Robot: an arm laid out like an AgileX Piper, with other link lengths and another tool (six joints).
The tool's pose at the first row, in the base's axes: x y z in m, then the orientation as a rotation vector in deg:
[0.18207 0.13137 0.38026 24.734 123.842 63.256]
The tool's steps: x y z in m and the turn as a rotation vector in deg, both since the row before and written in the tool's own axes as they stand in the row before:
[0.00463 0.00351 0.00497 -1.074 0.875 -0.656]
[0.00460 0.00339 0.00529 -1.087 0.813 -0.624]
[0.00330 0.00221 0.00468 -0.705 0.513 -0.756]
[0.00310 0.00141 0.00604 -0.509 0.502 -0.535]
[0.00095 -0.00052 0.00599 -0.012 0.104 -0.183]
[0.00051 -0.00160 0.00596 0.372 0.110 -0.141]
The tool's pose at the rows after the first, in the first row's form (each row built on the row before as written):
[0.18211 0.13893 0.37910 23.101 123.903 64.390]
[0.18221 0.14660 0.37777 21.521 123.884 65.522]
[0.18276 0.15254 0.37631 20.107 123.833 66.052]
[0.18432 0.15879 0.37374 19.030 123.904 66.490]
[0.18754 0.16285 0.37055 18.767 123.973 66.443]
[0.19116 0.16605 0.36668 18.716 124.298 66.019]

